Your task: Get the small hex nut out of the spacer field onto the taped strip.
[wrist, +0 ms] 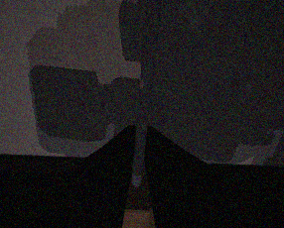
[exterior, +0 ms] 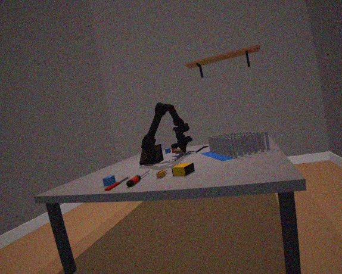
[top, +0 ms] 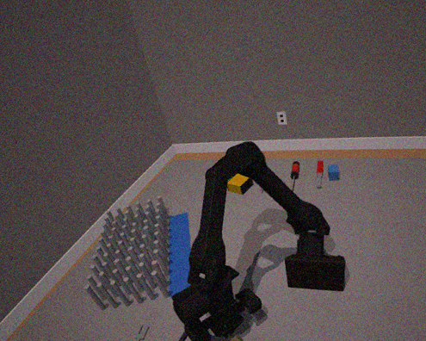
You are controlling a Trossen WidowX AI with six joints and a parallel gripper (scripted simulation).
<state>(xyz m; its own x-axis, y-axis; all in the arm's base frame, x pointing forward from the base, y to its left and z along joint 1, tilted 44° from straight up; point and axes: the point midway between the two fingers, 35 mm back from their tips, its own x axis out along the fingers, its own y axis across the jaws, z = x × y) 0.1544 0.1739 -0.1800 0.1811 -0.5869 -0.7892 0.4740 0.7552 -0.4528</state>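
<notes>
Now: gripper tip 30 mm short of the wooden-handled tool, 20 mm to the left of it and 10 mm below it. From my gripper tip the other things lie so: blue taped strip (300 mm ahead, 250 mm to the right); yellow-handled scraper (120 mm ahead, 660 mm to the right, 10 mm above); thin forked pick (220 mm ahead, 140 mm to the left).
</notes>
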